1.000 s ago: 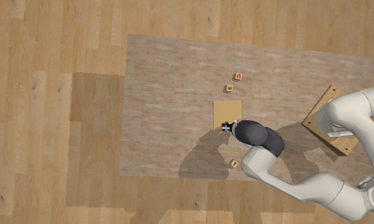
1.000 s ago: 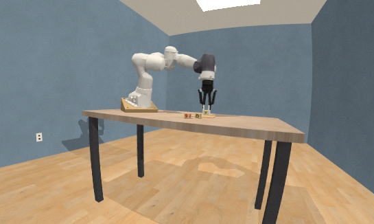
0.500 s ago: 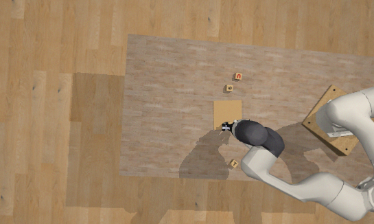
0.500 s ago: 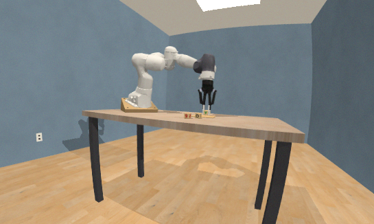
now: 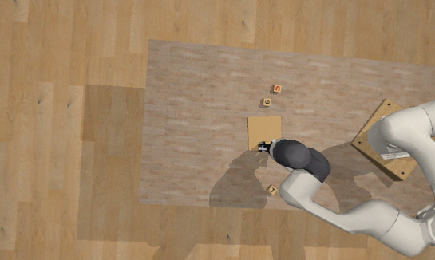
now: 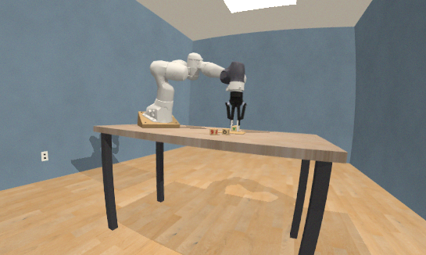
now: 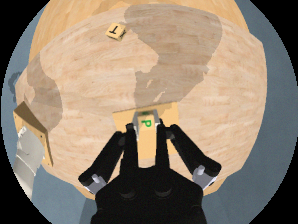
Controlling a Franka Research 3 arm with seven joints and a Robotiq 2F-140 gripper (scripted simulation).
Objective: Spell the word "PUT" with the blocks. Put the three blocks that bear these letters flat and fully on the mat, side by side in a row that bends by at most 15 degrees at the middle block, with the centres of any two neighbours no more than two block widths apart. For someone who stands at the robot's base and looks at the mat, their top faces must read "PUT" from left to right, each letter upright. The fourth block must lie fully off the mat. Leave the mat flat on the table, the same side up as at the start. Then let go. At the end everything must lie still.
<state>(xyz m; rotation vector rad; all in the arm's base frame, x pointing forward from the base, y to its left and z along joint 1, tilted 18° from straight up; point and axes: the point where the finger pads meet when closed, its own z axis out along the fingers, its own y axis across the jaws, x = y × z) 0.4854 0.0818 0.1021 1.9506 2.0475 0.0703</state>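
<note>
My gripper is now 20 mm above the green P block. Round my hand: T block (180 mm to the left, 40 mm behind, 20 mm below); then block marked 6 (180 mm to the right, 20 mm below, 10 mm ahead); then tan mat (50 mm to the right, 40 mm below).
</note>
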